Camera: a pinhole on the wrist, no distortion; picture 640 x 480 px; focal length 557.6 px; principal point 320.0 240.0 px. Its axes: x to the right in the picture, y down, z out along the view. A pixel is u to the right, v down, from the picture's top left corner.
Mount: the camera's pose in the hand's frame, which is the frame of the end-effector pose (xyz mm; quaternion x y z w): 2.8 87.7 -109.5 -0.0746 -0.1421 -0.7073 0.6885
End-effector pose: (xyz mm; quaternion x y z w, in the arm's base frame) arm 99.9 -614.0 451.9 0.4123 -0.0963 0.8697 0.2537
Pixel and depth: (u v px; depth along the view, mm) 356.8 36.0 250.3
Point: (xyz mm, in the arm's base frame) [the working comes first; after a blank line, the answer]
In the camera's frame: 16.5 -91.6 250.3

164.4 -828.1 452.1
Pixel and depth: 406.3 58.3 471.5
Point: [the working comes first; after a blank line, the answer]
In the camera's frame: 73.0 -153.6 471.5

349.1 -953.7 529.9
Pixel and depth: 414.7 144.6 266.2
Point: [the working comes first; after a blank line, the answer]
In the camera's frame: 45.2 -45.5 266.2

172.3 -803.5 502.4
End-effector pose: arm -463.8 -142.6 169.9 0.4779 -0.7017 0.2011 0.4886
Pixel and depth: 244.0 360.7 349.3
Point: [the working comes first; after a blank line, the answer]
In the camera's frame: -47.6 75.6 349.3

-779.7 -216.5 161.6
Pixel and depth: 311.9 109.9 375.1
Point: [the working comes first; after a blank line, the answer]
In the camera's frame: -5.4 -87.5 375.1

-752.8 -167.5 0.6
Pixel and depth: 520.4 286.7 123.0
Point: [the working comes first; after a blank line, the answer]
In the camera's frame: 44.2 10.3 123.0

-546.2 -120.5 175.9
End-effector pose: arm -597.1 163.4 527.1 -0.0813 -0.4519 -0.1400 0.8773
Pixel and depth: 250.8 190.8 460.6
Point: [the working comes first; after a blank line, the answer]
In the camera's frame: -57.2 -40.6 460.6

-785.2 526.7 637.0
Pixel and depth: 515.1 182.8 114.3
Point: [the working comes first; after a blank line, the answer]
In the camera's frame: 40.0 -11.7 114.3

-589.2 249.6 514.4
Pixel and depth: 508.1 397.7 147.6
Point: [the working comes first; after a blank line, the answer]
In the camera's frame: 49.8 41.7 147.6

-592.3 251.9 578.1
